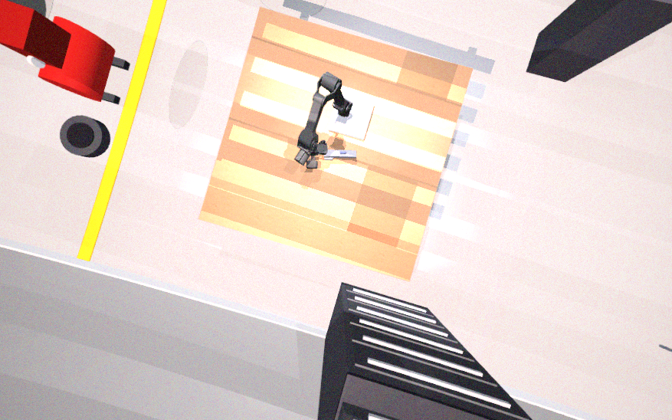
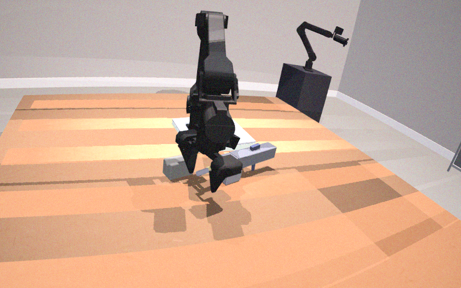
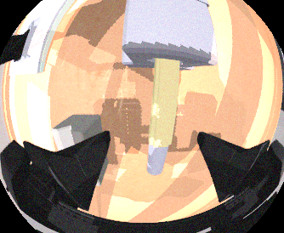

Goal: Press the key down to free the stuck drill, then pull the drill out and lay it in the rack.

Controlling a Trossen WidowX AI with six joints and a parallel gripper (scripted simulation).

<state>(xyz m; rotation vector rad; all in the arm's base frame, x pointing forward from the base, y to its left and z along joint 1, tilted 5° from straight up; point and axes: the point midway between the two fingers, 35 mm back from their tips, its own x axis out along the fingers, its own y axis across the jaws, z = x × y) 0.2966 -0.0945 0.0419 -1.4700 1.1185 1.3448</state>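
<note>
Now: the pale yellow drill 5 cm to the left of my gripper tip, 3 cm above it and 1 cm behind it. Round my gripper tip: grey housing block (14 cm to the left, 4 cm behind, 3 cm above); then blue key (17 cm to the left, 5 cm behind, 4 cm above); then grey rack (7 cm behind, 4 cm to the right, 1 cm above).
</note>
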